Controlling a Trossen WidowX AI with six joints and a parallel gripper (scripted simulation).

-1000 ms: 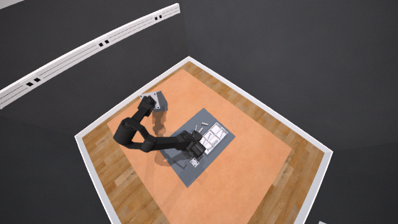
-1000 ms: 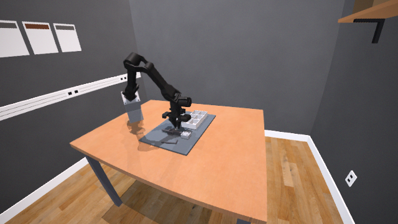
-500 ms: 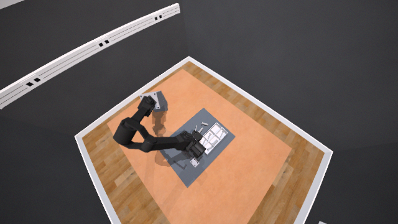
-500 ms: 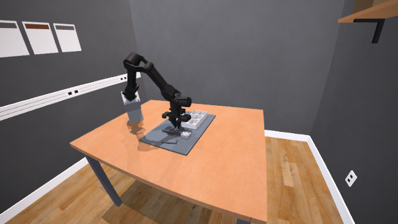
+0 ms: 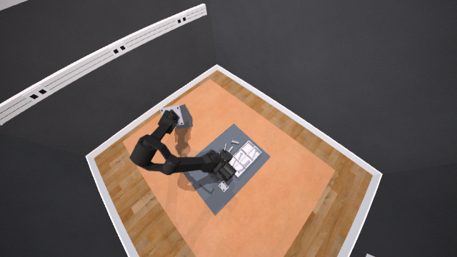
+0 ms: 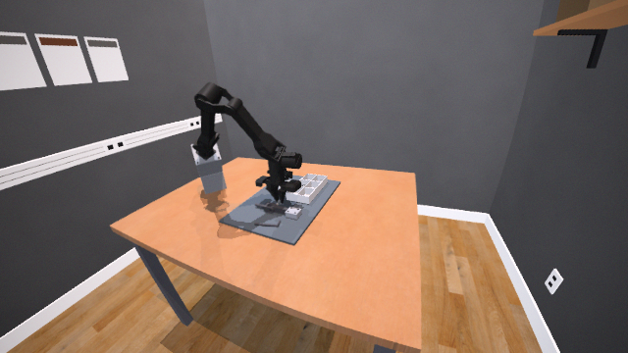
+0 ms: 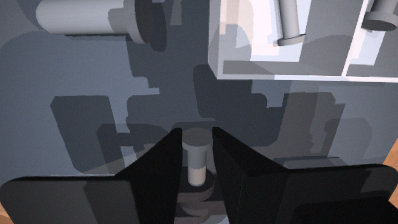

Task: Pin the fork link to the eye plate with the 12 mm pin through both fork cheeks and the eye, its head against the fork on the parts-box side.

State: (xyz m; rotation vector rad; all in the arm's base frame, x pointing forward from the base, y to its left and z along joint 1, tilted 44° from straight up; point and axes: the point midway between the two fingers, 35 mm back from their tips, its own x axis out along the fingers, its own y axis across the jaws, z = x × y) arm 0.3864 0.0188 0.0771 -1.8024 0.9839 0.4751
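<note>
Now: hand 50 mm to the left of the dark flat bar, 30 mm above it and 10 mm short of it. Round my hand: dark fork link 50 mm to the right, 30 mm below, 30 mm behind; grey mat 50 mm to the left, 50 mm below, 10 mm ahead; thick headed pin 70 mm to the left, 40 mm behind, 30 mm below.
</note>
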